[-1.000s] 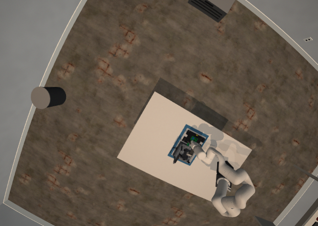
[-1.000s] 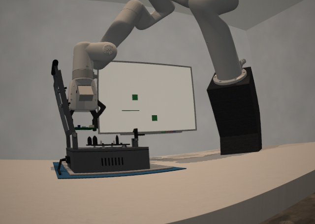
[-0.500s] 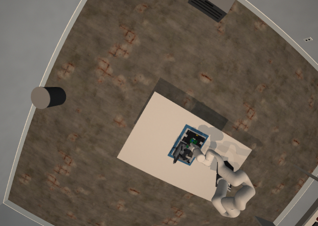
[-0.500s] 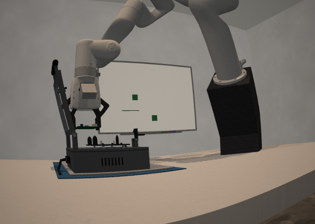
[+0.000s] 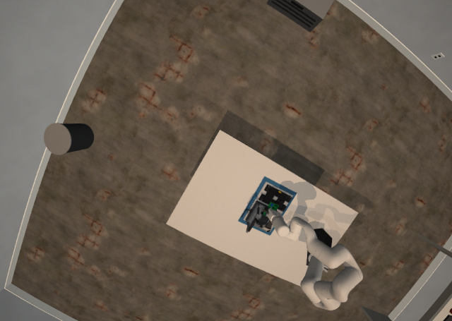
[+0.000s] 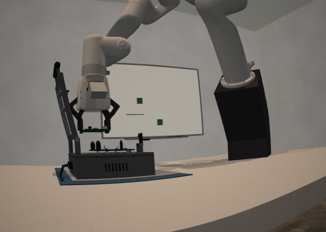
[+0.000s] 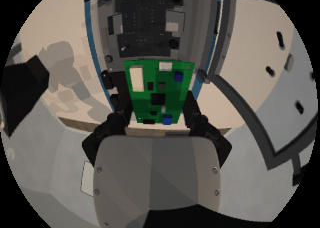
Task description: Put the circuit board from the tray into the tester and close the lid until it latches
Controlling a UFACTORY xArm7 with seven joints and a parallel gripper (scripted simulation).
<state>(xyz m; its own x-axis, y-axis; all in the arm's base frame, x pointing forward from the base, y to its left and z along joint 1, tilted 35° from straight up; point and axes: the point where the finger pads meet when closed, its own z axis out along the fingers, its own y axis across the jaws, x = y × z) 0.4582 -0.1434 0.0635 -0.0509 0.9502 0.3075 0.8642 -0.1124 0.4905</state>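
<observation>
The latch hook is 160 mm to the left of my hand, 90 mm behind it and 40 mm below it. From my hand the other things lie so: lid: 110 mm to the left, 90 mm ahead, 50 mm above; then green circuit board: right at my hand.
</observation>
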